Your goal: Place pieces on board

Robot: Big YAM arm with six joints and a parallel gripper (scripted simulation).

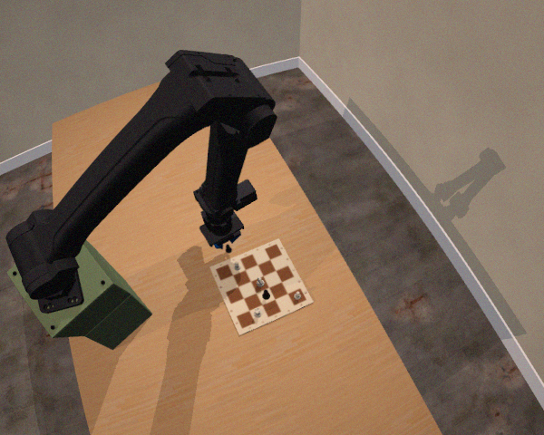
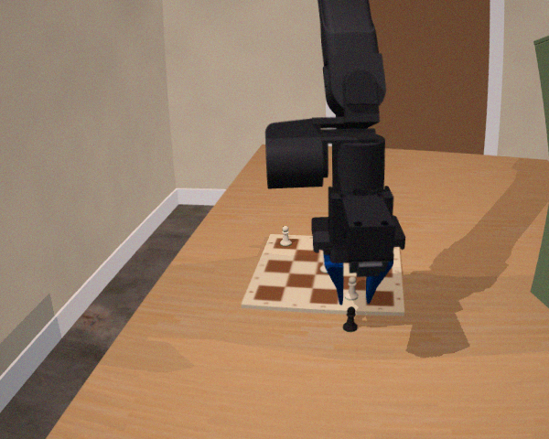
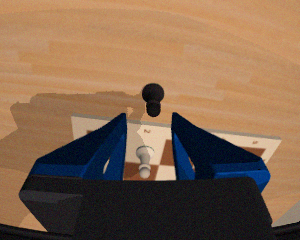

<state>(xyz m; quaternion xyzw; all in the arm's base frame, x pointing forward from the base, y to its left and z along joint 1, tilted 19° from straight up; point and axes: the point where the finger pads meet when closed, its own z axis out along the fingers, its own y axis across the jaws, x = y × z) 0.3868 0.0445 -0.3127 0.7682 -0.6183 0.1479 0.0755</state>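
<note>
The black pawn is 3 cm below my hand. From my hand the other things lie so: tall black piece (17 cm to the right, 5 cm ahead, 2 cm below); tall white piece (14 cm to the right, 5 cm ahead, 3 cm below); chessboard (14 cm to the right, 5 cm below, 5 cm ahead).
</note>
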